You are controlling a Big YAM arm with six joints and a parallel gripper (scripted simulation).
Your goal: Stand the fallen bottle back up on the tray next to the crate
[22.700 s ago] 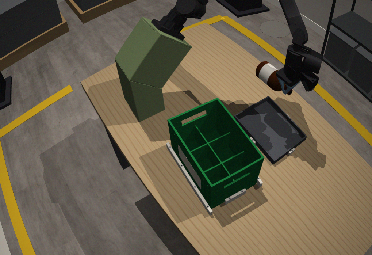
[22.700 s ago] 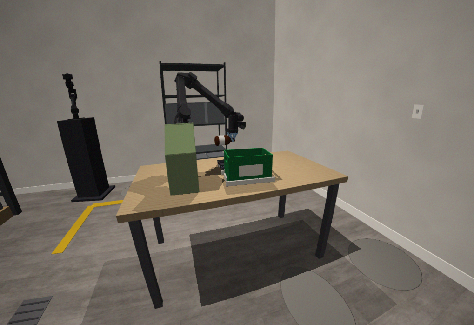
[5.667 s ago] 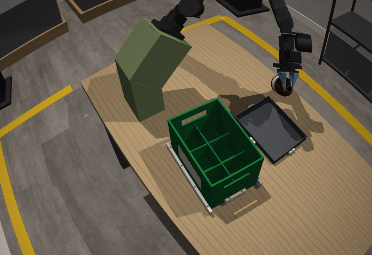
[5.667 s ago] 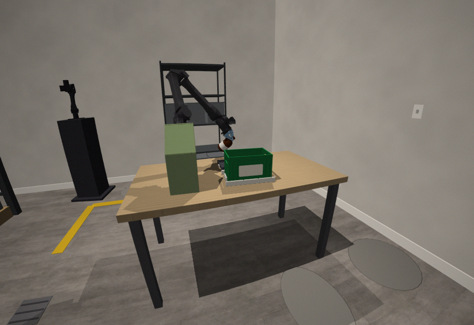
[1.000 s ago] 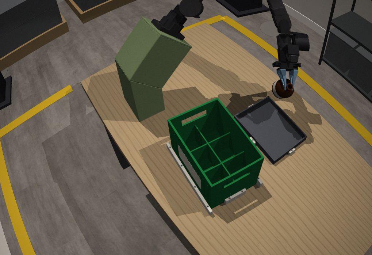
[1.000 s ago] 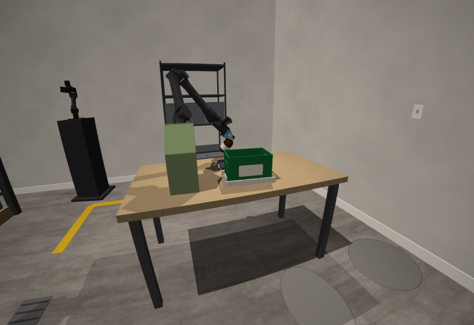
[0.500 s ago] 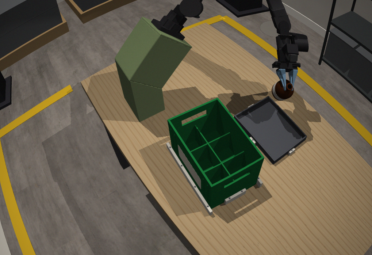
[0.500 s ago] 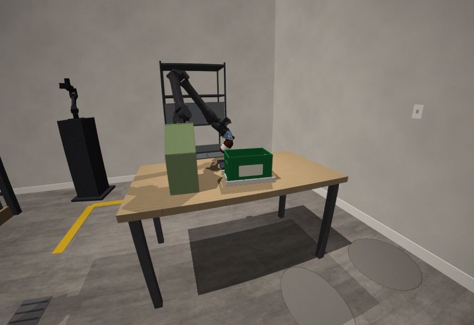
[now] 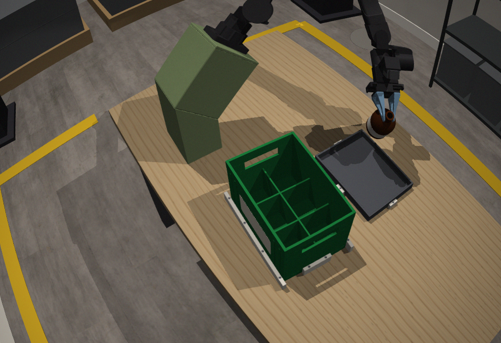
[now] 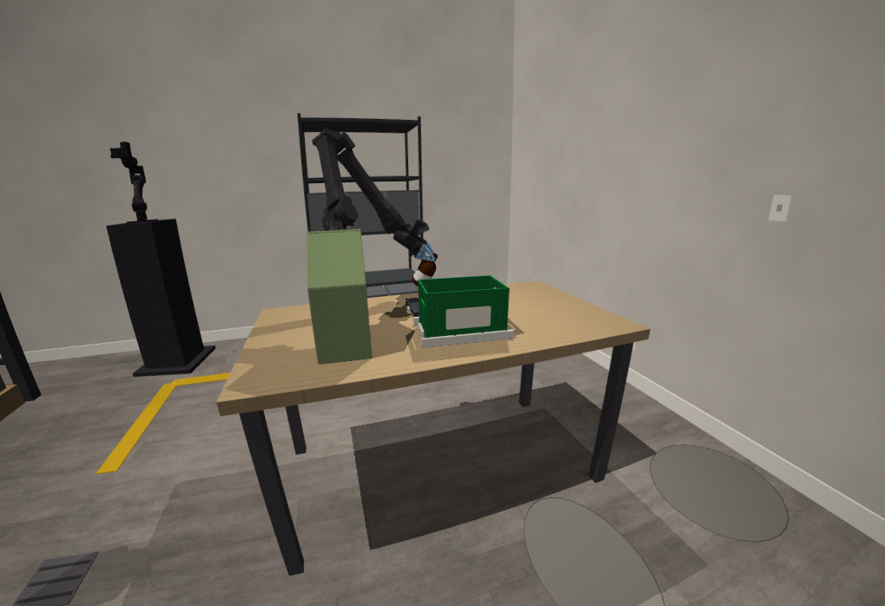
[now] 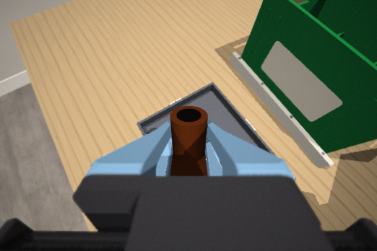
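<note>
The brown bottle is 30 mm behind my hand, 10 mm to the left of it and 50 mm below it. The rest, counted from my hand: dark grey tray (10 mm ahead, 50 mm to the right, 190 mm below); green crate (40 mm ahead, 330 mm to the right, 120 mm below).
</note>
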